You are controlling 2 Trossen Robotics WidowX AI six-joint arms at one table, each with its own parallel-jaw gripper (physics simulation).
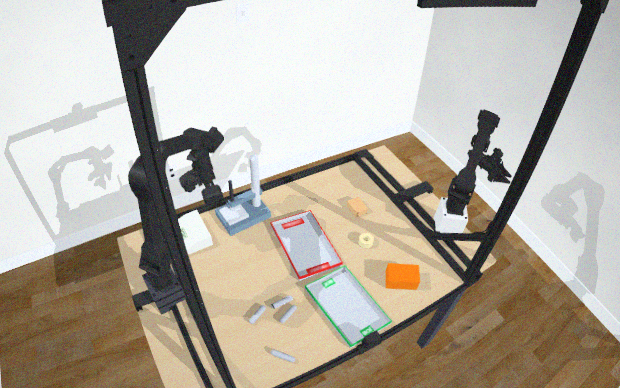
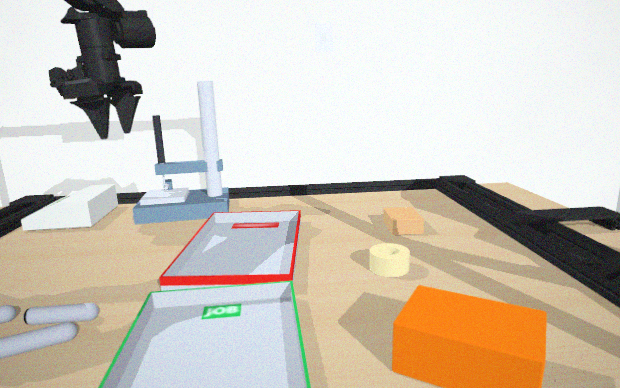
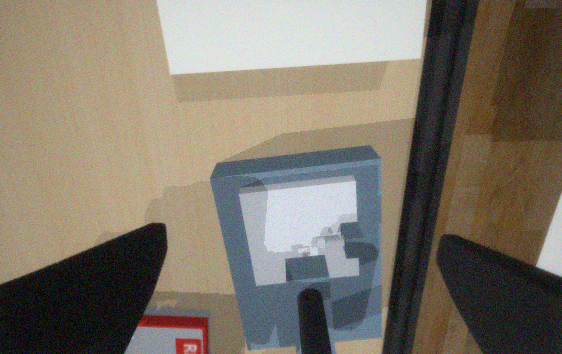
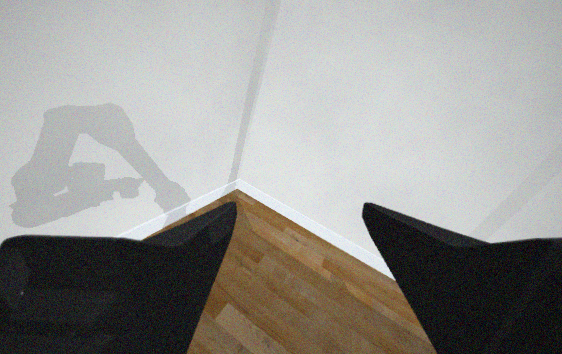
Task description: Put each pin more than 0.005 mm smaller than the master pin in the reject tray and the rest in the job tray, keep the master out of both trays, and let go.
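Places are measured from the left arm's base along level axes (x ahead, y left, z up), in metres.
Pixels of known places: left gripper, fingertip midpoint: (image 2: 116,136) (image 3: 304,241); right gripper, fingertip midpoint: (image 1: 510,179) (image 4: 299,208); left arm's base, origin of the base link: (image 1: 160,280); right arm's base, origin of the base link: (image 1: 454,208).
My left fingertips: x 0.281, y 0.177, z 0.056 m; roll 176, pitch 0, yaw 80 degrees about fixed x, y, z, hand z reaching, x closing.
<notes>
Ahead of a thing's pixels: the offset from my left fingertips to its top centre. "spot": to the spot under its first point.
The blue gauge stand (image 1: 255,218) (image 2: 180,212) (image 3: 300,160) has no pin on its pale plate {spot: dy -0.007, dx +0.066, dz -0.116 m} (image 1: 232,214) (image 3: 310,210). My left gripper (image 1: 213,200) (image 2: 115,135) (image 3: 304,241) is open and empty, high above and beside it. A pin with a dark end band {dy -0.387, dx +0.027, dz -0.138 m} (image 1: 283,302) (image 2: 62,313) lies on the table close to a second pin {dy -0.433, dx +0.019, dz -0.138 m} (image 1: 288,313) (image 2: 42,340) and a third pin {dy -0.385, dx -0.062, dz -0.138 m} (image 1: 257,314) (image 2: 6,313). A fourth pin {dy -0.546, dx -0.076, dz -0.138 m} (image 1: 283,355) lies apart, nearer the front edge. The red-rimmed reject tray {dy -0.236, dx +0.223, dz -0.135 m} (image 1: 305,245) (image 2: 240,255) and green-rimmed job tray {dy -0.513, dx +0.188, dz -0.135 m} (image 1: 345,305) (image 2: 215,350) hold no pins. My right gripper (image 1: 506,179) (image 4: 299,208) is open and empty.
A white display box {spot: dy -0.028, dx -0.073, dz -0.106 m} (image 1: 200,232) (image 2: 70,207) (image 3: 295,35) stands left of the gauge, whose tall column {dy +0.000, dx +0.170, dz +0.094 m} (image 1: 255,180) (image 2: 209,140) rises at the back. An orange box {dy -0.540, dx +0.399, dz -0.109 m} (image 1: 402,276) (image 2: 465,340), a yellow ring {dy -0.345, dx +0.405, dz -0.131 m} (image 1: 362,243) (image 2: 389,265) and a tan block {dy -0.201, dx +0.483, dz -0.131 m} (image 1: 357,206) (image 2: 404,221) stand right of the trays.
</notes>
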